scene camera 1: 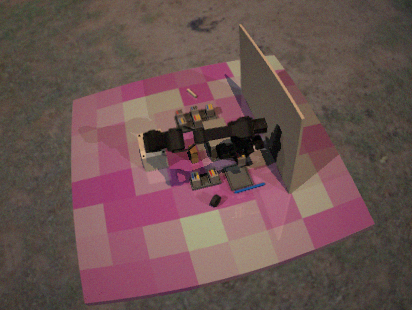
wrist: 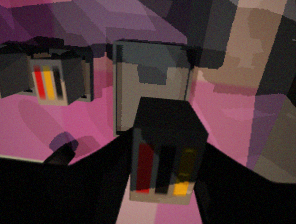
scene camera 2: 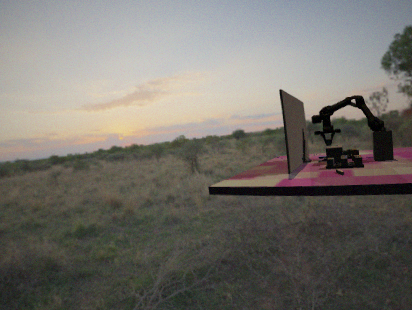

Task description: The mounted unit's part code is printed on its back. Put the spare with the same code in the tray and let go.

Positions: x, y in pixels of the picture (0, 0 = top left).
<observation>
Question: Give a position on an upright panel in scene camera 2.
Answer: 295, 128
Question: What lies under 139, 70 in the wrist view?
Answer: A grey tray.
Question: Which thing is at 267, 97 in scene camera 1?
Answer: An upright panel.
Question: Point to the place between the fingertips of my gripper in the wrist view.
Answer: At 161, 135
</observation>
